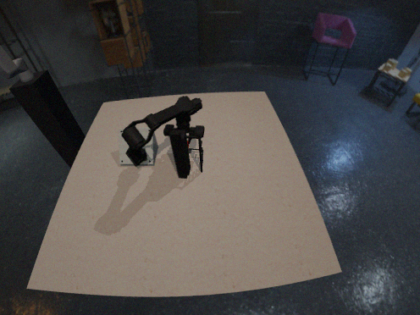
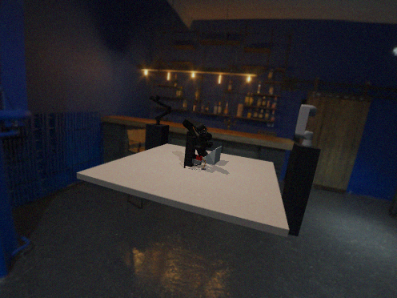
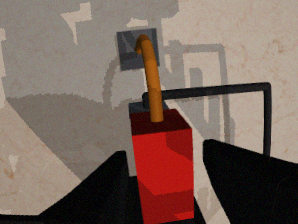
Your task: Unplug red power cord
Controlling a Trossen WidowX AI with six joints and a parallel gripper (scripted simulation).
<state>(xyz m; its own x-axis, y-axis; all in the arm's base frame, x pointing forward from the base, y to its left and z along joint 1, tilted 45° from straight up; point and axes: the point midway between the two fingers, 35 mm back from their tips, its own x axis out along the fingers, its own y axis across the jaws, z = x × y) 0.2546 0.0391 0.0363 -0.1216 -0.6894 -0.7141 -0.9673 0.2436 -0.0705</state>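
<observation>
My gripper tip is 30 mm to the left of the red plug.
</observation>
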